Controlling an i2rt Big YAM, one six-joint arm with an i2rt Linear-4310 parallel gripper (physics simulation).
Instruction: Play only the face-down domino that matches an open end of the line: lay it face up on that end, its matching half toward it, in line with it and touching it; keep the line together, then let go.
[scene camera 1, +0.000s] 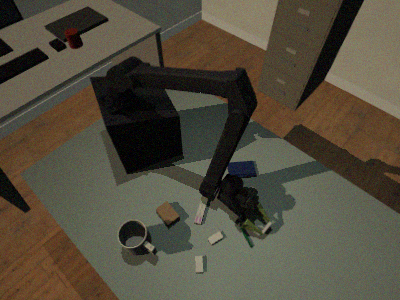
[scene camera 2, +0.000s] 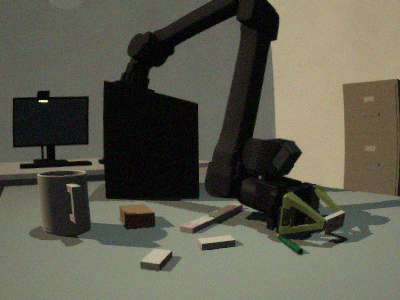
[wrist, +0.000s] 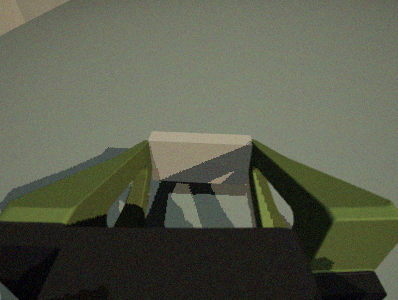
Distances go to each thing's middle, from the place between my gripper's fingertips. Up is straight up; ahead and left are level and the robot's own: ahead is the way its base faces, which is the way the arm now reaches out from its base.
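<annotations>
Brown block (scene camera 2: 133, 216): my hand is 22 cm to the left of it, 29 cm past it and 2 cm above it. Grey mug (scene camera 2: 63, 195): 36 cm to the right of my hand, 27 cm behind it and 2 cm above it.
</annotations>
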